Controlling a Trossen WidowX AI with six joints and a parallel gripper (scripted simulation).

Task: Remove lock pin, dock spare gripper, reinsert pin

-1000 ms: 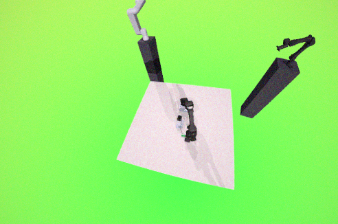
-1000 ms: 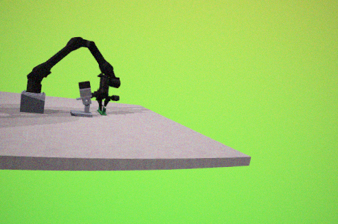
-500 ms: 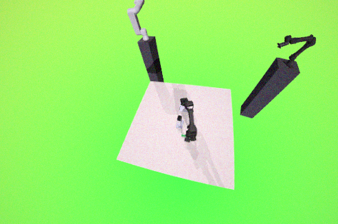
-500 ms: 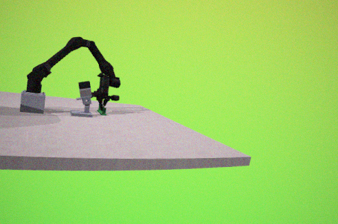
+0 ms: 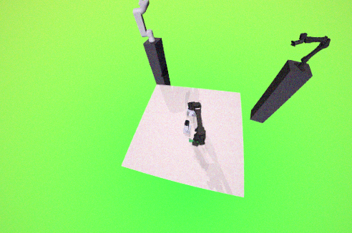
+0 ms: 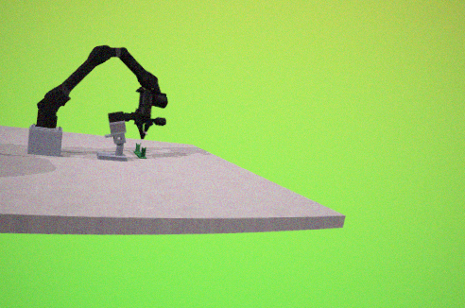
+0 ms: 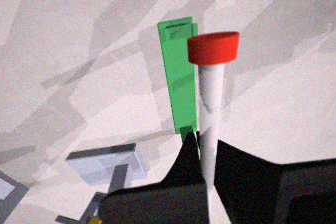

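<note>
Right now the green rest is 50 mm below my gripper tip and 10 mm to the left of it. Also, from my gripper tip: spare gripper (130 mm to the right, 110 mm behind, 50 mm above); grey mount (130 mm to the right, 110 mm behind, 20 mm below).
</note>
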